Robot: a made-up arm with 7 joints. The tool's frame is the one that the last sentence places.
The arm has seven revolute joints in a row. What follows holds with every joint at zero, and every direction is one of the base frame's. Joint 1 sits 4.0 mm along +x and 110.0 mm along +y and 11.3 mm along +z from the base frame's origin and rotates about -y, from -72.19 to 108.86 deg. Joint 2 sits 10.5 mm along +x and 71.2 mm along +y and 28.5 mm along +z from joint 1 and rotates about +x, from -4.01 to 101.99 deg. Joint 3 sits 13.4 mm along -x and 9.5 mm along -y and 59.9 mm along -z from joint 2 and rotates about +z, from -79.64 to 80.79 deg. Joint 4 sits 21.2 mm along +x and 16.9 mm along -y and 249.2 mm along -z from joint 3 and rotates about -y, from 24.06 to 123.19 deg. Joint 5 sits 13.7 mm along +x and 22.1 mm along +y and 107.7 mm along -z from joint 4 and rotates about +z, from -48.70 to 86.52 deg. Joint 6 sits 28.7 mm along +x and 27.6 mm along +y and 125.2 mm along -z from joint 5 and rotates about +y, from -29.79 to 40.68 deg. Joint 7 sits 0.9 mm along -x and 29.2 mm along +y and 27.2 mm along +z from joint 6 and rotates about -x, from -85.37 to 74.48 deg. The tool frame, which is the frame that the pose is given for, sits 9.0 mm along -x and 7.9 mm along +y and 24.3 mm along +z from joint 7; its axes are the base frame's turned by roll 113.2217, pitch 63.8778 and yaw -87.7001 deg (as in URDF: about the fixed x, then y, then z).
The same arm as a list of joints. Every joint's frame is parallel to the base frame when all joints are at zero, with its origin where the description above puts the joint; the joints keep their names.
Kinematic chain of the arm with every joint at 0, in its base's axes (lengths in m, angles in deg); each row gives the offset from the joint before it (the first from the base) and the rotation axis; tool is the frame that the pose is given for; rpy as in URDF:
joint 1: xyz 0.004 0.11 0.0113 axis -y
joint 2: xyz 0.0105 0.0712 0.0285 axis +x
joint 3: xyz -0.0134 -0.0095 -0.0599 axis +z
joint 4: xyz 0.0212 -0.0169 -0.2492 axis -y
joint 5: xyz 0.0137 0.0221 -0.1077 axis +z
joint 6: xyz 0.0287 0.0276 -0.1252 axis +y
joint 7: xyz -0.0009 0.0292 0.0272 axis -x
tool: xyz -0.009 0.0079 0.0243 rpy 113.22 63.88 -87.7
Joint limits (deg, base to tool): -72.19..108.86 -4.01..101.99 -79.64..80.79 24.06..123.19 -48.7..86.52 -29.79..40.68 -85.37..74.48

